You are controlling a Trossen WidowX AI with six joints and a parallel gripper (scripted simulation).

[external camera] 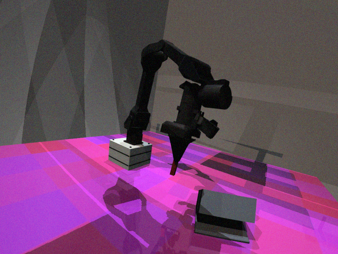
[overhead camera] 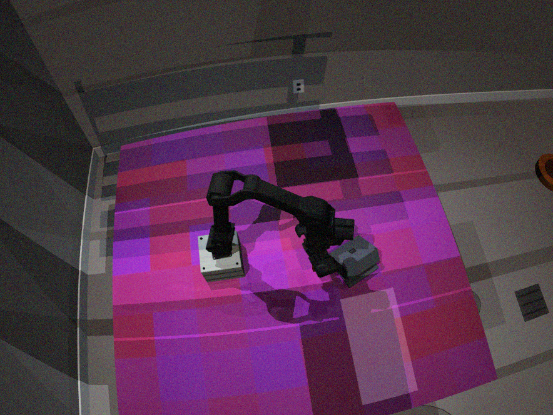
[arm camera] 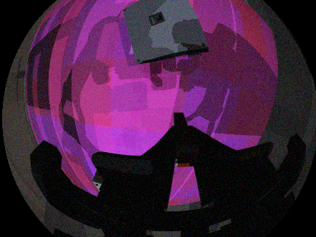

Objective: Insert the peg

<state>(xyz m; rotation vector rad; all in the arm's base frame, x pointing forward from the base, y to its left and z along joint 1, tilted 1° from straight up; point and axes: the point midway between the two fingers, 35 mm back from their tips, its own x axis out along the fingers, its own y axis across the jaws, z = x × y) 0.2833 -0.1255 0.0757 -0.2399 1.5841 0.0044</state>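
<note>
My gripper tip is 14 cm short of the sloped panel, 2 cm to the right of it and 8 cm above it. From my gripper tip the other things lie so: red peg: 2 cm above.
</note>
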